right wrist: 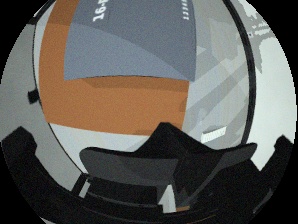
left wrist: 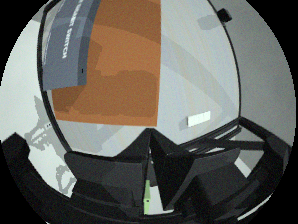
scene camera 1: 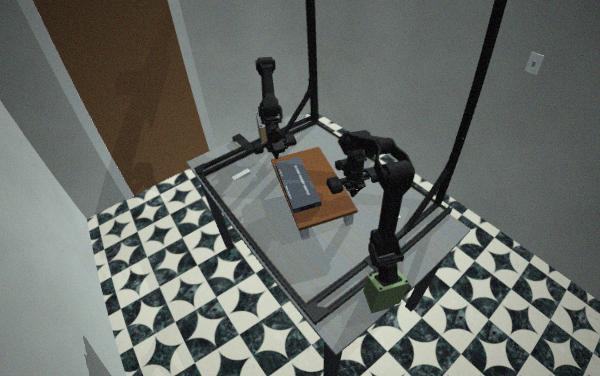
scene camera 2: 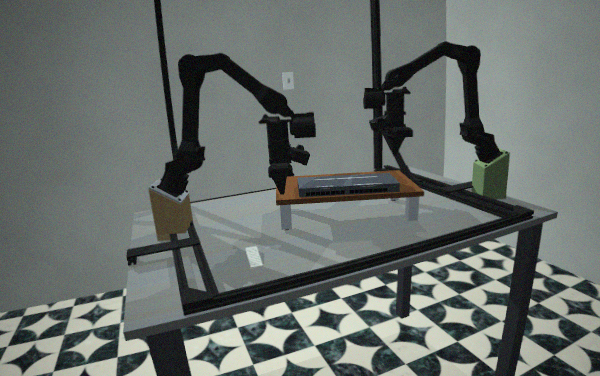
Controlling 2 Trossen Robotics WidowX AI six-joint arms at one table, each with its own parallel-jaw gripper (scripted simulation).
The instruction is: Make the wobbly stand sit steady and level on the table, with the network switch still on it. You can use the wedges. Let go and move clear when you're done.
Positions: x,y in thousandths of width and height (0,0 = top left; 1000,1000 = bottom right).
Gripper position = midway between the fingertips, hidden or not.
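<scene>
My left gripper: visible in scene camera 1 (588,523), scene camera 2 (658,411), left wrist view (502,587); out of frame in right wrist view.
</scene>
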